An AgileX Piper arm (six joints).
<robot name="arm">
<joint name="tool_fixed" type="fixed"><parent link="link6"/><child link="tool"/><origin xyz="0 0 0" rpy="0 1.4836 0"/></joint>
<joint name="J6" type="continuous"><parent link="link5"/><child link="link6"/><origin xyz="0.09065 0 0.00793"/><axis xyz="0.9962 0 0.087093"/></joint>
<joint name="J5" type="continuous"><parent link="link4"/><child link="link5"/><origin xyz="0 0 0"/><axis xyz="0 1 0"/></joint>
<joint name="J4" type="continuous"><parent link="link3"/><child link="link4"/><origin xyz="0.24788 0 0.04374"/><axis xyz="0.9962 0 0.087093"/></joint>
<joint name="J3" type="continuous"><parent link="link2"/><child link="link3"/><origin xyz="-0.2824 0 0.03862"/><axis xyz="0 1 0"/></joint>
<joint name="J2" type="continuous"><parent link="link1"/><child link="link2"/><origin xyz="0 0 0"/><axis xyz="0 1 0"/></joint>
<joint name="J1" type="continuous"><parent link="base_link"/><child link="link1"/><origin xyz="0 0 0.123"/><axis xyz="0 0 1"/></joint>
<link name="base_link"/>
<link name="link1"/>
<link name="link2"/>
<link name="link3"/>
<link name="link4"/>
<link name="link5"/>
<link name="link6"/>
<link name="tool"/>
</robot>
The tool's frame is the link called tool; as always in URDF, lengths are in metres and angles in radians. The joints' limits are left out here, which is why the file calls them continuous.
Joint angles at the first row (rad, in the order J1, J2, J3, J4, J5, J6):
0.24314, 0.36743, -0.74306, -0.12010, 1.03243, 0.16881
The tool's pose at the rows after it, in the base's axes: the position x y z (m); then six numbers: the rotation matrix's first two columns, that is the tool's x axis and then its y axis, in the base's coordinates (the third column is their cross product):
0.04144 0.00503 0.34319 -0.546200 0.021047 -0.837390 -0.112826 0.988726 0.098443
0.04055 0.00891 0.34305 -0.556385 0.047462 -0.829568 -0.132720 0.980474 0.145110
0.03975 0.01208 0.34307 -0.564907 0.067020 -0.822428 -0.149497 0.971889 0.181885
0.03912 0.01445 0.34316 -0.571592 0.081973 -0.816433 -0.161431 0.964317 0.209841
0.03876 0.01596 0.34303 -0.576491 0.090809 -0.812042 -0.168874 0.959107 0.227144
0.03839 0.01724 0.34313 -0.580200 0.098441 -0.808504 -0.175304 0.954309 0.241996
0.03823 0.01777 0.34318 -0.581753 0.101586 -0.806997 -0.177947 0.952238 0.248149
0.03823 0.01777 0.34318 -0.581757 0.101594 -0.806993 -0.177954 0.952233 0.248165
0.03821 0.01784 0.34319 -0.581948 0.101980 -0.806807 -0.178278 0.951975 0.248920
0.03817 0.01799 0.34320 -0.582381 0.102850 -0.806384 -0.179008 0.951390 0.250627
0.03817 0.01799 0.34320 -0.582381 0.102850 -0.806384 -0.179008 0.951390 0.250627
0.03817 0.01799 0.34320 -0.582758 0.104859 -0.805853 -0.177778 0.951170 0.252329
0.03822 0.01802 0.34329 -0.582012 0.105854 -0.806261 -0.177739 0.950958 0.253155
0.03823 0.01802 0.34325 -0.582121 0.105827 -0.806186 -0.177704 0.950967 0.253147
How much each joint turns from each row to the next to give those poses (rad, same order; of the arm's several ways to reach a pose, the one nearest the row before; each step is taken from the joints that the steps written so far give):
0.00013, 0.00000, 0.00001, 0.05477, 0.00000, 0.01755
-0.00015, 0.00000, -0.00001, 0.05107, 0.00000, 0.00196
0.00004, -0.00001, 0.00000, 0.04183, 0.00001, 0.00004
0.00004, 0.00001, 0.00002, 0.03140, -0.00004, 0.00061
0.00003, 0.00001, 0.00077, 0.01990, 0.00003, 0.00004
-0.00001, -0.00001, 0.00002, 0.01712, -0.00001, -0.00002
-0.00002, -0.00001, 0.00000, 0.00712, 0.00001, -0.00002
0.00004, 0.00000, 0.00000, -0.00002, 0.00000, 0.00004
-0.00014, 0.00001, -0.00002, 0.00101, 0.00002, -0.00014
-0.00006, 0.00001, 0.00002, 0.00203, -0.00002, -0.00006
0.00000, 0.00000, 0.00000, 0.00000, 0.00000, 0.00000
0.00000, 0.00000, 0.00000, 0.00000, 0.00000, 0.00211
0.00001, -0.00001, 0.00001, 0.00029, -0.00117, 0.00056
0.00006, 0.00000, 0.00013, -0.00006, 0.00000, 0.00007

